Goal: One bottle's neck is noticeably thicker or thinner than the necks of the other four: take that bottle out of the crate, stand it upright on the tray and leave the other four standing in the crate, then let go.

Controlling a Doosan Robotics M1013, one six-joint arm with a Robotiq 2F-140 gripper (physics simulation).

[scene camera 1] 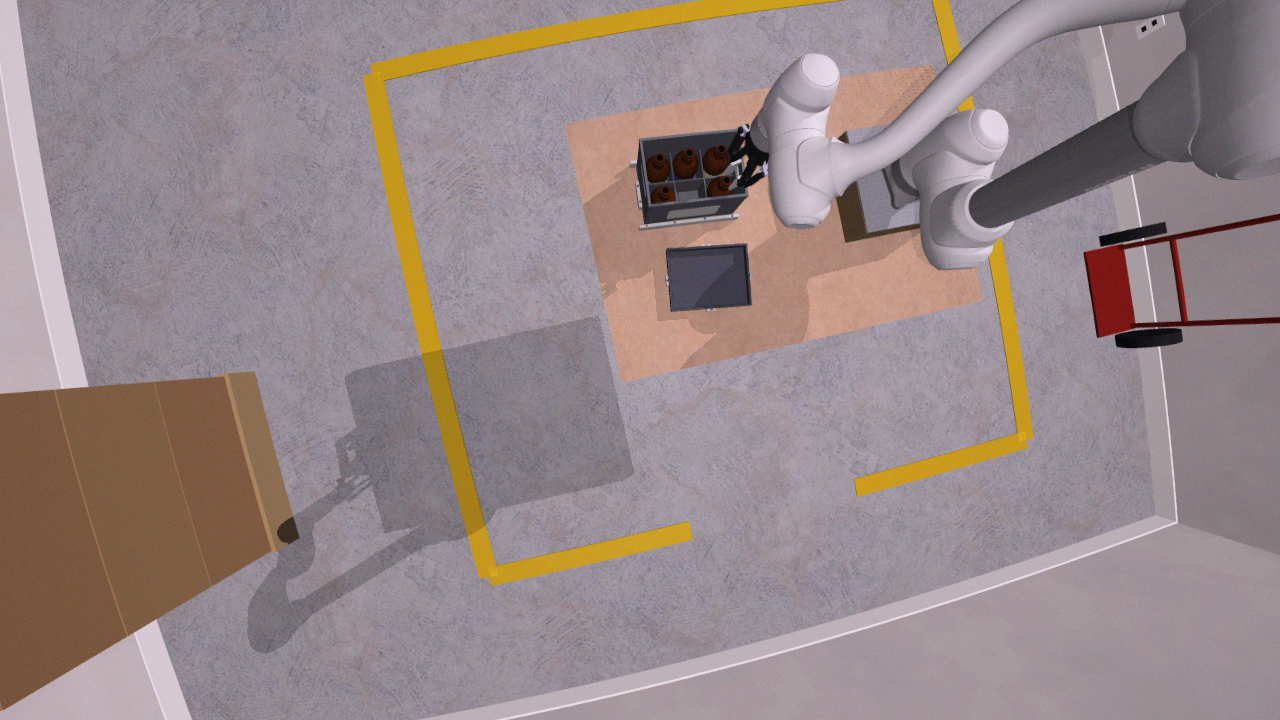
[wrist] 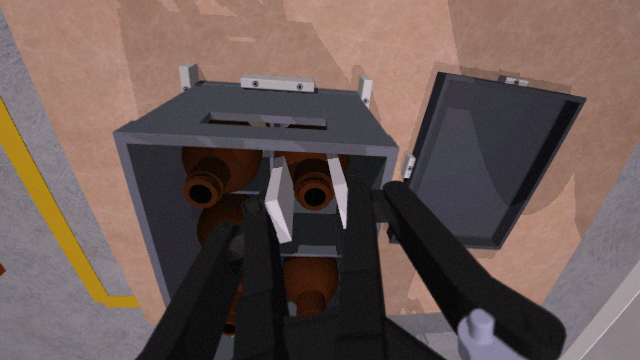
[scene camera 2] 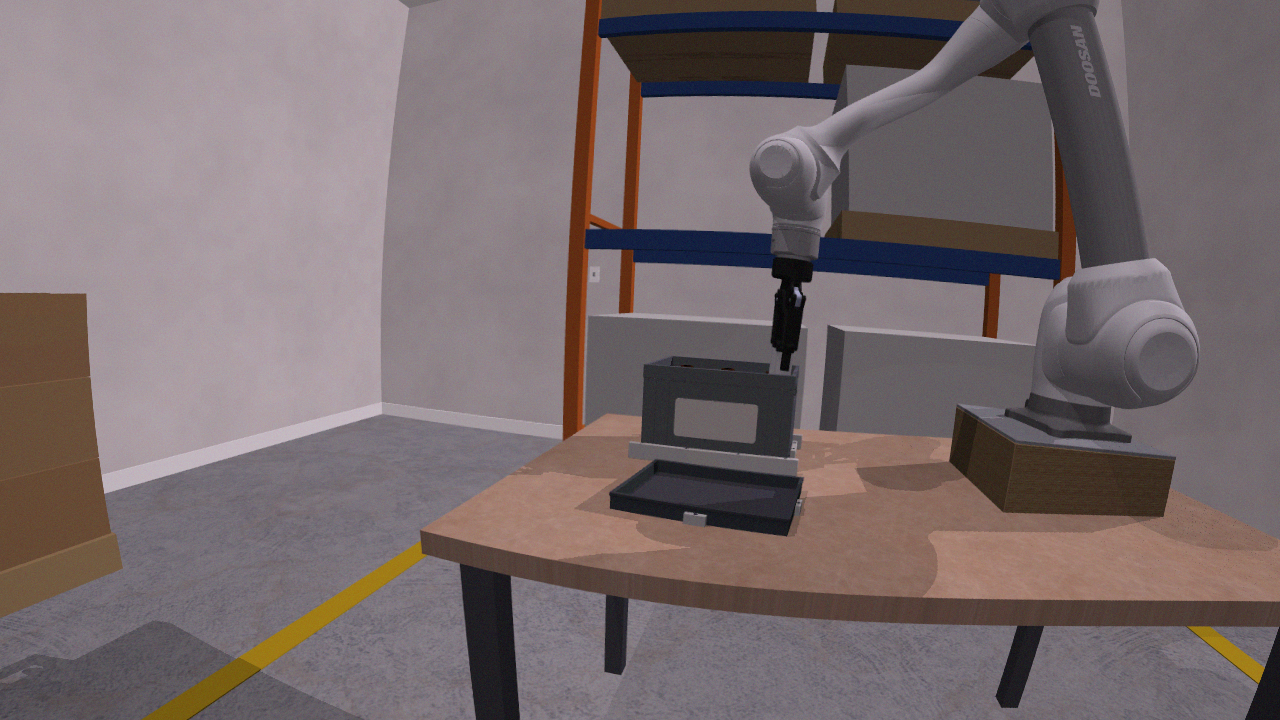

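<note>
The dark grey crate stands on the table and holds five brown bottles. My gripper reaches down at the crate's robot-side end. In the wrist view its pale pads are shut on the neck of a bottle, in the tray-side row at the end nearest the robot. That bottle is in its compartment. Beside it in the other row is another bottle. The tray-side row's middle compartment is empty. I cannot tell which neck differs. The tray is empty.
The tray lies beside the crate's long labelled side on the wooden table. Pale strips edge the crate's foot. The robot's base block stands on the right of the table. A tall rack is behind.
</note>
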